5 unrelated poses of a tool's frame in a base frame.
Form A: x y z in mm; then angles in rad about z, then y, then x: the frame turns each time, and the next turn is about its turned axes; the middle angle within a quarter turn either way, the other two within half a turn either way.
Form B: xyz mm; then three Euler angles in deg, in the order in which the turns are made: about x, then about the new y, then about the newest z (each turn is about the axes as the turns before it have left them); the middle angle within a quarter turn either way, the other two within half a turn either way. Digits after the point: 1 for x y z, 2 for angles.
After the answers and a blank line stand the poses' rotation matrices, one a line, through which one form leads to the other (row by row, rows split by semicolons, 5 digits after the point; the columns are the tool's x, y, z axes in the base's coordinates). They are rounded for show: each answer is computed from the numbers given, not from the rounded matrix.
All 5 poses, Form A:
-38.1, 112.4, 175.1, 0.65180, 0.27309, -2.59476
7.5, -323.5, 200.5, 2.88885, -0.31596, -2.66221
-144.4, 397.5, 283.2, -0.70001, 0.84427, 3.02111
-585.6, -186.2, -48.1, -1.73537, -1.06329, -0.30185
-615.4, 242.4, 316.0, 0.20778, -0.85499, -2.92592
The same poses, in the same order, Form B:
-38.1, 112.4, 175.1, -161.60, -29.91, -27.98
7.5, -323.5, 200.5, 155.88, -22.48, -174.84
-144.4, 397.5, 283.2, -149.65, -40.16, 48.33
-585.6, -186.2, -48.1, -59.07, 25.47, -95.06
-615.4, 242.4, 316.0, -150.58, 42.62, -29.24

0.76553 0.40667 -0.49858; 0.58414 -0.76414 0.27363; -0.26971 -0.50071 -0.82252
-0.92030 0.08311 -0.38228; 0.23768 0.89493 -0.37764; 0.31073 -0.43840 -0.84336
0.50806 -0.57084 -0.64499; -0.42794 -0.81717 0.38613; -0.74749 0.07984 -0.65946
-0.07962 0.89932 0.42998; -0.47943 -0.41273 0.77447; 0.87396 -0.14448 0.46403
0.64211 0.35952 0.67708; 0.13537 -0.92251 0.36145; 0.75456 -0.14044 -0.64102

